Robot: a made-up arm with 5 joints. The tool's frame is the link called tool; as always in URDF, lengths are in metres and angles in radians. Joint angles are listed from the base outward.
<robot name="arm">
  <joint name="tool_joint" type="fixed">
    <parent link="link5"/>
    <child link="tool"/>
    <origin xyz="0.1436 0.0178 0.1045" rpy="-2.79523 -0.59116 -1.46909"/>
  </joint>
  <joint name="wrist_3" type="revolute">
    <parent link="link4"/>
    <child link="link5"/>
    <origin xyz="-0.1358 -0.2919 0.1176" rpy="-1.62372 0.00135 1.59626"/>
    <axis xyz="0 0 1"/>
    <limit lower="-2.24" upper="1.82"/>
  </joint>
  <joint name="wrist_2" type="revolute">
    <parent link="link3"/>
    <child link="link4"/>
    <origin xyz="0.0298 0.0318 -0.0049" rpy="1.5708 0 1.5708"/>
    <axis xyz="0 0 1"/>
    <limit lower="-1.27" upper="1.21"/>
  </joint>
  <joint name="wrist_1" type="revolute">
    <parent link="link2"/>
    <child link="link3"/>
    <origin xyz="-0.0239 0.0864 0.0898" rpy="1.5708 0 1.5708"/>
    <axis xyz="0 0 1"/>
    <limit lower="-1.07" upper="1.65"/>
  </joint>
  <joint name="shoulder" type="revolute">
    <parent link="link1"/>
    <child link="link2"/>
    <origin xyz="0.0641 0.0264 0.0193" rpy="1.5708 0 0"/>
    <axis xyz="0 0 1"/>
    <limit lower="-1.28" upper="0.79"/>
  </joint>
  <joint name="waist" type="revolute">
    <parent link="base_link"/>
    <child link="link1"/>
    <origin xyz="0.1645 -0.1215 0.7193" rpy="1.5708 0 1.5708"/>
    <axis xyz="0 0 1"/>
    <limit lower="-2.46" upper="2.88"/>
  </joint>
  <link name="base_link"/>
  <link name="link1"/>
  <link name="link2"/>
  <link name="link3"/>
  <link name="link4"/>
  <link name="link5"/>
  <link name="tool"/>
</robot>
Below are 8 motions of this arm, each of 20 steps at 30 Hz.
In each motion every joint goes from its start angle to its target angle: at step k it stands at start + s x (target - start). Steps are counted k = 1, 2, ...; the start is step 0. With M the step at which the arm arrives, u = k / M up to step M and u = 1 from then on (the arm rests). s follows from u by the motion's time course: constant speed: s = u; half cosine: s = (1 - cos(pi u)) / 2; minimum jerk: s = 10 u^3 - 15 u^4 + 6 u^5.
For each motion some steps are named. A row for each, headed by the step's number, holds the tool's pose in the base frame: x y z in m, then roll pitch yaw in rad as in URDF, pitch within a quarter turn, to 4 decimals.
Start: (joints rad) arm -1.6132 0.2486 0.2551 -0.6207 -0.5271
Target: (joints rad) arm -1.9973 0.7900 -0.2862 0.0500 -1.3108
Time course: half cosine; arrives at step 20
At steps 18, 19, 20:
18: 0.2013 0.2091 0.9431 0.1407 -0.3783 2.1034
19: 0.1931 0.2112 0.9436 0.1316 -0.3711 2.1313
20: 0.1903 0.2118 0.9438 0.1286 -0.3687 2.1407

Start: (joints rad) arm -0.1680 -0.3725 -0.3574 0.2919 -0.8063
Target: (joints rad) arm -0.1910 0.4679 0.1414 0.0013 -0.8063
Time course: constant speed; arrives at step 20
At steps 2, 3, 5, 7, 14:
2: 0.5096 -0.2128 0.8971 -2.4091 -0.7168 -0.5928
3: 0.5053 -0.2223 0.8978 -2.4414 -0.7188 -0.6206
5: 0.4961 -0.2412 0.8988 -2.5053 -0.7216 -0.6760
7: 0.4861 -0.2598 0.8994 -2.5680 -0.7225 -0.7312
14: 0.4444 -0.3233 0.8967 -2.7762 -0.7102 -0.9254

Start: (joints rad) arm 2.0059 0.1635 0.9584 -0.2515 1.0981
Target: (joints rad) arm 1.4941 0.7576 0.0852 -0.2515 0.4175
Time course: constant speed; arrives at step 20
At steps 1, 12, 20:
1: 0.4326 -0.1240 0.5091 0.0695 -0.7738 -0.4414
12: 0.2988 -0.2413 0.5176 -0.9206 -0.2526 -0.2081
20: 0.2179 -0.3052 0.5798 -1.5438 0.0787 -0.4502

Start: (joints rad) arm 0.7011 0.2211 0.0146 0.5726 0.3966
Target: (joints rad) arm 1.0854 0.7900 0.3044 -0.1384 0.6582
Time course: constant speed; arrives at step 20
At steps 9, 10, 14, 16, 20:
9: 0.2094 -0.3400 0.5852 -1.5012 -0.3348 -0.5684
10: 0.2051 -0.3405 0.5880 -1.5197 -0.3169 -0.5492
14: 0.1925 -0.3422 0.5978 -1.5765 -0.2379 -0.4649
16: 0.1892 -0.3429 0.6015 -1.5934 -0.1951 -0.4187
20: 0.1877 -0.3440 0.6057 -1.6018 -0.1074 -0.3182

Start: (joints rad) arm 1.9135 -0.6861 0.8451 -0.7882 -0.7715
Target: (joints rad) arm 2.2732 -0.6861 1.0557 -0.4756 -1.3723
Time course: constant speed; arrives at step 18
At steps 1, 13, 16, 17, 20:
1: 0.5199 -0.1912 1.0739 -1.6714 -0.6092 -0.3582
13: 0.6140 -0.1882 1.0408 -1.6116 -0.1591 -0.3441
16: 0.6346 -0.1810 1.0312 -1.6110 -0.0540 -0.3192
17: 0.6411 -0.1780 1.0280 -1.6116 -0.0199 -0.3095
20: 0.6473 -0.1747 1.0249 -1.6124 0.0138 -0.2992

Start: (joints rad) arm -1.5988 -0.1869 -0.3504 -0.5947 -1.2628
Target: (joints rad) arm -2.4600 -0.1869 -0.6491 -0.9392 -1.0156
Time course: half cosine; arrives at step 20
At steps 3, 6, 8, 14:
3: 0.4249 0.1943 0.6628 0.9400 -0.2414 1.5423
6: 0.4020 0.1848 0.6041 0.9503 -0.0545 1.5742
8: 0.3812 0.1657 0.5526 0.9650 0.1171 1.6033
14: 0.3183 0.0457 0.4227 1.0578 0.6626 1.7255

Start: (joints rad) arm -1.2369 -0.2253 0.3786 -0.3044 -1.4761
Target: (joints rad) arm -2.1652 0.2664 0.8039 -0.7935 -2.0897
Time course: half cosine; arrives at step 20
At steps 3, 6, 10, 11, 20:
3: 0.6756 -0.0445 0.7861 1.0005 -0.7605 0.7763
6: 0.6833 -0.0491 0.7951 0.6728 -0.6512 0.9471
10: 0.6934 -0.0486 0.8190 0.1901 -0.3455 1.1459
11: 0.6950 -0.0461 0.8261 0.0873 -0.2519 1.1744
20: 0.6964 -0.0138 0.8622 -0.3810 0.2801 1.2019

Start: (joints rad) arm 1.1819 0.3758 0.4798 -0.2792 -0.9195
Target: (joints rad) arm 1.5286 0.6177 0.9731 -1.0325 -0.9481
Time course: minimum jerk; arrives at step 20
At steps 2, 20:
2: 0.5252 -0.2564 0.5293 -2.5538 0.5293 -0.8100
20: 0.5943 -0.0072 0.5894 -2.4645 0.4509 -0.0661

